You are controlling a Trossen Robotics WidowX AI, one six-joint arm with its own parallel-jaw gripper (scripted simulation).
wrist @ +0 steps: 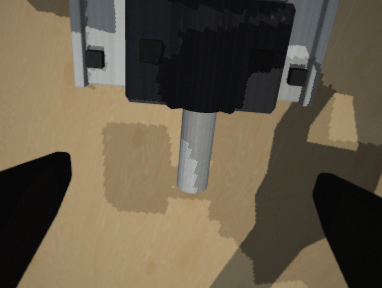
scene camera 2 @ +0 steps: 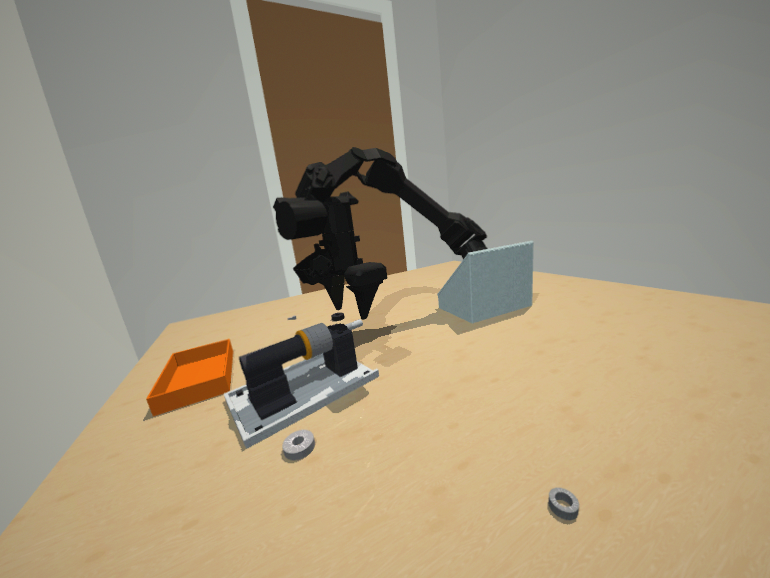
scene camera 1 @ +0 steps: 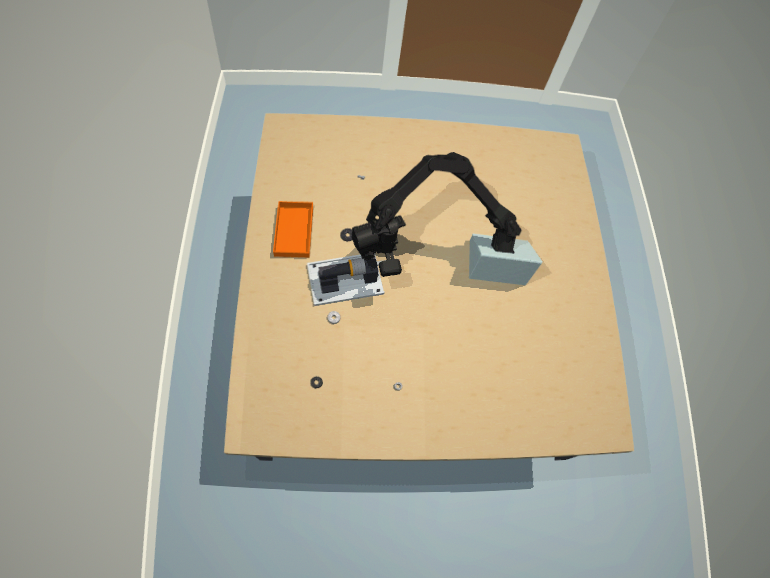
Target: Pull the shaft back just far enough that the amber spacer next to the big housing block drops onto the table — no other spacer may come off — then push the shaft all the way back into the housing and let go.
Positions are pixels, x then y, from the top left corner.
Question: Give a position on a dark housing block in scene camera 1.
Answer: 331,282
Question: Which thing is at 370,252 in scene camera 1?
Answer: My gripper.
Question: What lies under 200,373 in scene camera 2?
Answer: An orange tray.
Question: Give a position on a dark housing block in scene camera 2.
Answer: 274,397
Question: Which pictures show my gripper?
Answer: The wrist view, scene camera 2 and scene camera 1: all of them.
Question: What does my gripper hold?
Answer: Nothing.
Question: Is my gripper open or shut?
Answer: Open.
